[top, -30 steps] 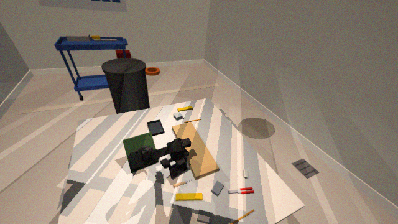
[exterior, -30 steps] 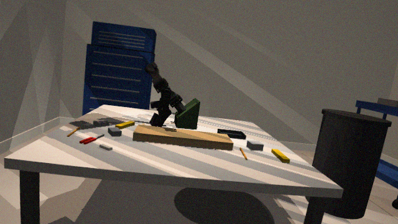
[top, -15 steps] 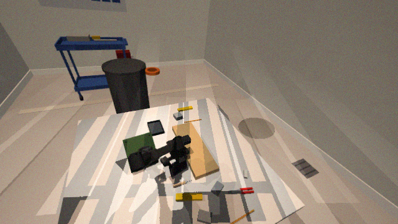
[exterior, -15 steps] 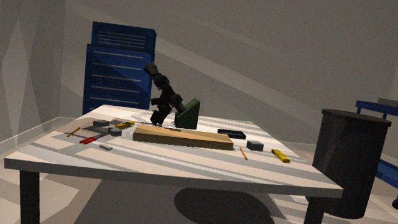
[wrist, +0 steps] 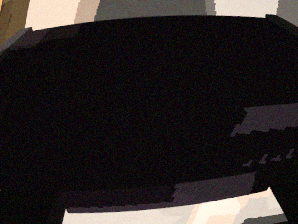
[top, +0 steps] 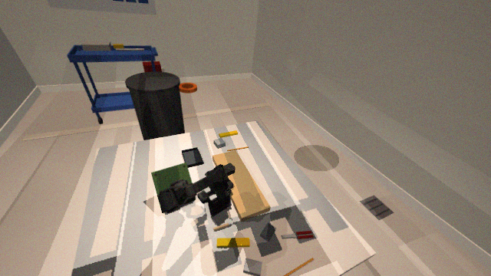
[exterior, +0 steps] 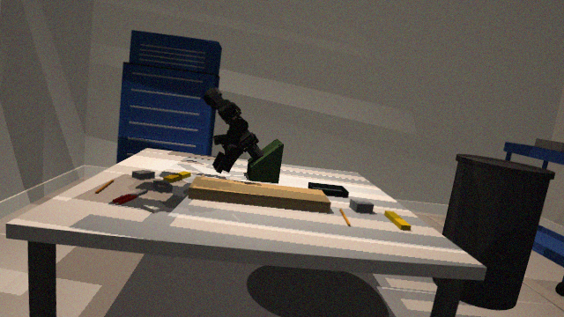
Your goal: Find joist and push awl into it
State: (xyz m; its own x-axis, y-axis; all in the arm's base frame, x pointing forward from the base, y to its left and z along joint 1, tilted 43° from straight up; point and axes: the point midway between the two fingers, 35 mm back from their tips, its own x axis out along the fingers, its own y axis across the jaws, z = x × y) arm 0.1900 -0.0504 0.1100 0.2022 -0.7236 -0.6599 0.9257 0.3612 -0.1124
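My gripper tip is now 1 cm to the left of the stud finder and 1 cm past it. Also, from my gripper tip: awl (11 cm to the right, 7 cm below, 4 cm ahead); then black tray (46 cm to the left, 8 cm behind, 7 cm below).
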